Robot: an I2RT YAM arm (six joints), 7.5 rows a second.
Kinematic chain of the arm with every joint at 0, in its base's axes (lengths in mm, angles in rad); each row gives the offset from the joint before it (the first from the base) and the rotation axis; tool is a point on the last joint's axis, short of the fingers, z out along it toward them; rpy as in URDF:
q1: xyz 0 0 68 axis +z
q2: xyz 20 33.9 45.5 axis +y
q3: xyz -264 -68.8 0 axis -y
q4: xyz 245 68.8 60 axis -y
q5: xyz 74 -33.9 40.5 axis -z
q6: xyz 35.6 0 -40.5 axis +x
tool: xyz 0 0 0 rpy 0 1.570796 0
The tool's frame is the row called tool.
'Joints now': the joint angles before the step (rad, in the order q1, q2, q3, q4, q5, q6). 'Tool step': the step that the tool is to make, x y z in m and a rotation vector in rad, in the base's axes. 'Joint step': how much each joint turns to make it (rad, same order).
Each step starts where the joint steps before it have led.
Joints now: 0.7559, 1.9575, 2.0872, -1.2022, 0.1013, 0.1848
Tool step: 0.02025, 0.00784, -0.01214, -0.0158, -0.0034, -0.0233
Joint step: -0.0179, 0.0836, 0.0725, 0.0030, 0.0148, -0.0019
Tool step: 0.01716, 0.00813, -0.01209, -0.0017, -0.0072, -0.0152
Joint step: -0.0119, 0.0725, 0.0596, 0.0171, 0.0069, 0.0001
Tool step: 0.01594, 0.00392, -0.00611, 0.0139, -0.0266, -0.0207
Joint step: -0.0160, 0.0534, 0.0529, 0.0295, 0.0084, 0.0007
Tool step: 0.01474, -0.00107, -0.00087, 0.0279, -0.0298, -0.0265
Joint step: -0.0221, 0.0362, 0.0462, 0.0301, 0.0004, 0.0049
